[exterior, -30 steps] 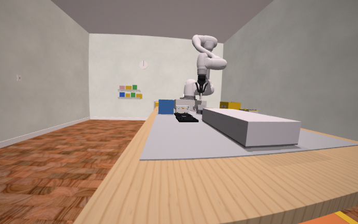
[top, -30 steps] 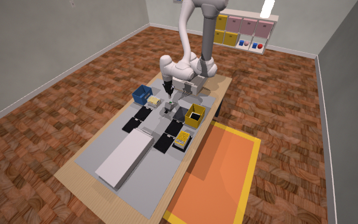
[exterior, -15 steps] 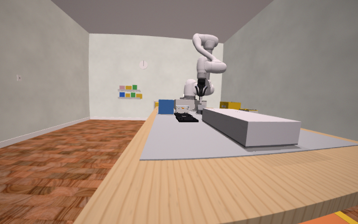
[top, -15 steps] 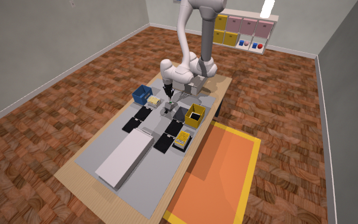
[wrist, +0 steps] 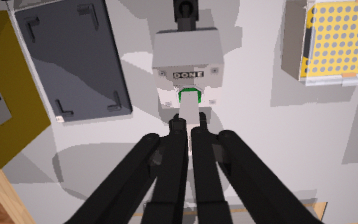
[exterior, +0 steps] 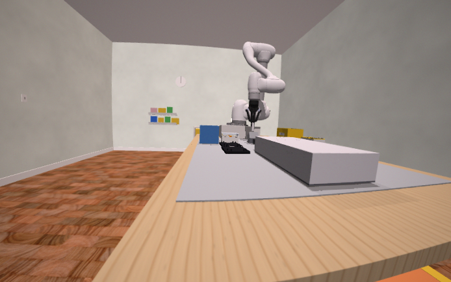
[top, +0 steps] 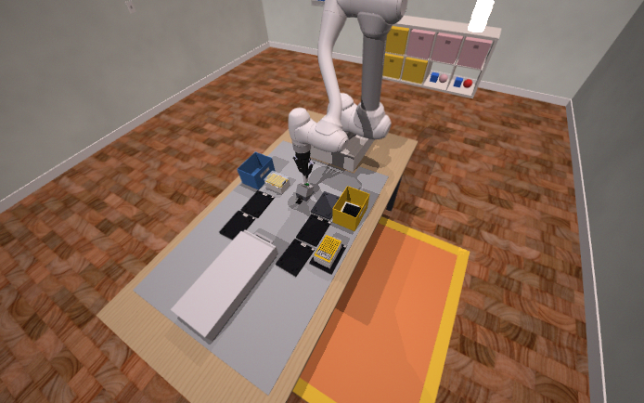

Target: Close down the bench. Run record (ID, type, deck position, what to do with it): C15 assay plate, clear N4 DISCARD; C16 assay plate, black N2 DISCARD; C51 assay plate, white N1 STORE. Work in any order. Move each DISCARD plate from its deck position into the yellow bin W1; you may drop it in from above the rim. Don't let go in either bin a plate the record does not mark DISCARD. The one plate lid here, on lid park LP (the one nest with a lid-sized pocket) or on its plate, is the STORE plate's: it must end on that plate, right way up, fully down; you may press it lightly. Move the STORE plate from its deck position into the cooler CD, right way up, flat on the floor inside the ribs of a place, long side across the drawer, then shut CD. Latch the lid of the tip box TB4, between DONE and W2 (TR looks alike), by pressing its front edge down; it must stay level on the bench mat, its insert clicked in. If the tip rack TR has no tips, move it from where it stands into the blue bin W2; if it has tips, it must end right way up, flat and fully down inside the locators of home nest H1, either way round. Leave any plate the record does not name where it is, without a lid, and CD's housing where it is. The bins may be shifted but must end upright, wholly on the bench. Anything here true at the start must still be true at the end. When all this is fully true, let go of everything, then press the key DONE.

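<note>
Right now my hand is 60 mm above the done key. Round my hand: tip box TB4: 180 mm to the right, 80 mm below, 70 mm ahead; grey lid park: 160 mm to the left, 120 mm below, 10 mm ahead; black nest N3: 200 mm to the left, 190 mm ahead, 120 mm below.
</note>
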